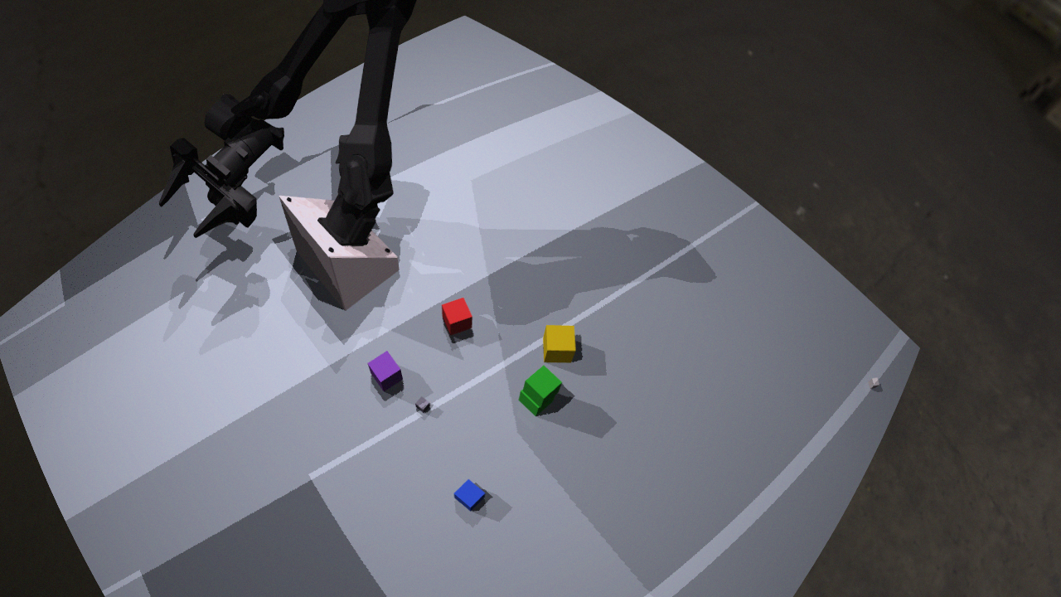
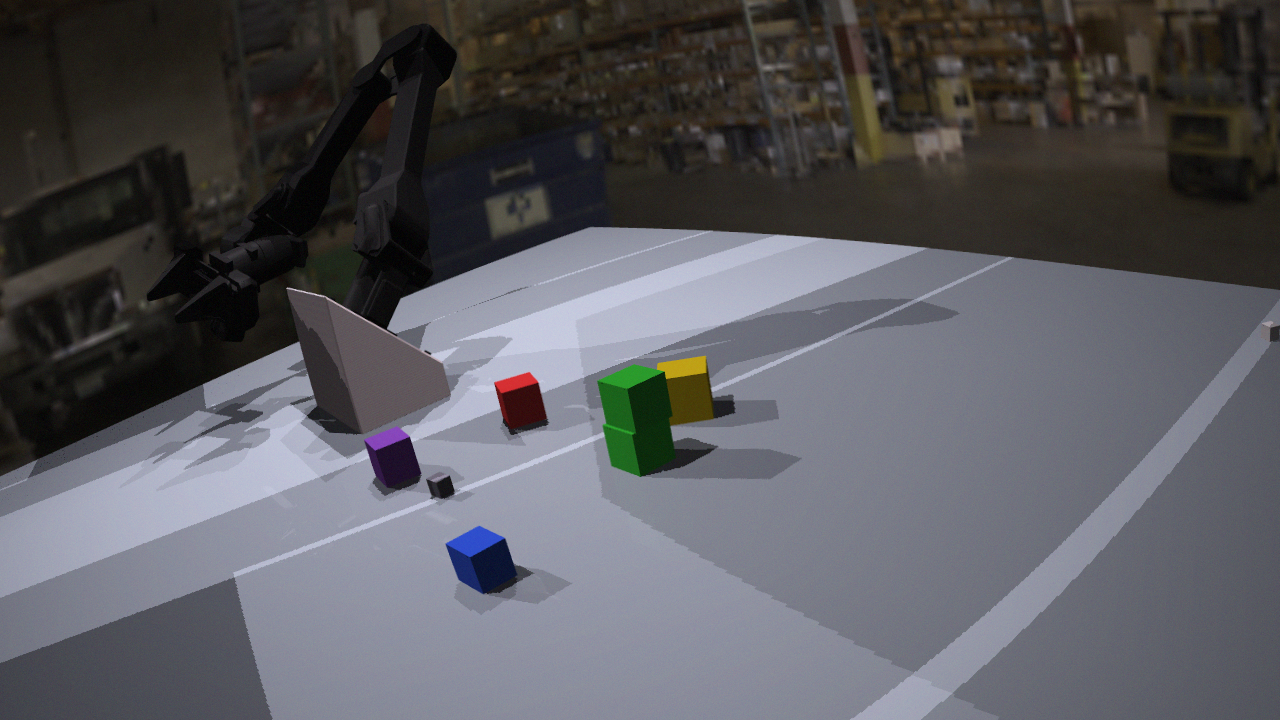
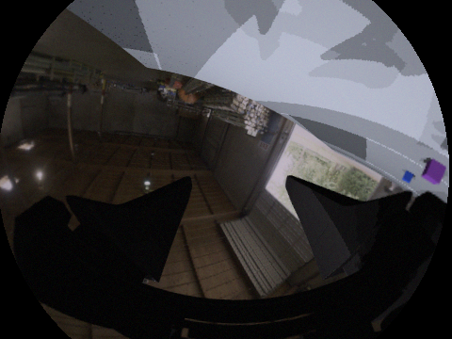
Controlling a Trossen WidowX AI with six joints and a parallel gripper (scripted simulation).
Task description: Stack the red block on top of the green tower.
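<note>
Right now the red block is 350 mm ahead of my gripper tip, 260 mm to the left of it and 150 mm below it. From my gripper tip the other things lie so: purple cube 340 mm ahead, 120 mm to the left, 150 mm below; blue cube 550 mm ahead, 80 mm to the left, 150 mm below; small grey cube 410 mm ahead, 130 mm to the left, 160 mm below.
</note>
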